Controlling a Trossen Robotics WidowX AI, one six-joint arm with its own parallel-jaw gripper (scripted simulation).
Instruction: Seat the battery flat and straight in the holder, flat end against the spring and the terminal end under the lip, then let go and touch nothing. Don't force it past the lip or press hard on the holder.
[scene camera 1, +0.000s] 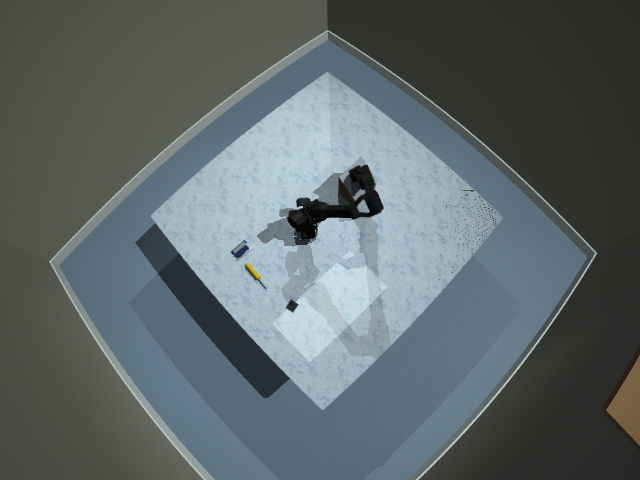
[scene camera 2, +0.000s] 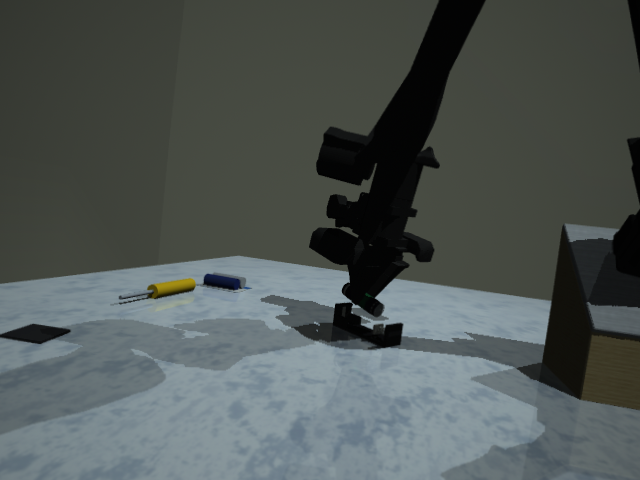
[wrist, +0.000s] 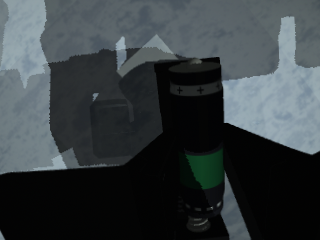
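Note:
My gripper (scene camera 2: 360, 303) is holding a battery (wrist: 196, 92), and you'd see the gripper in the wrist view (wrist: 197, 135) too. There's also a yellow-handled screwdriver (scene camera 2: 155, 290) here.

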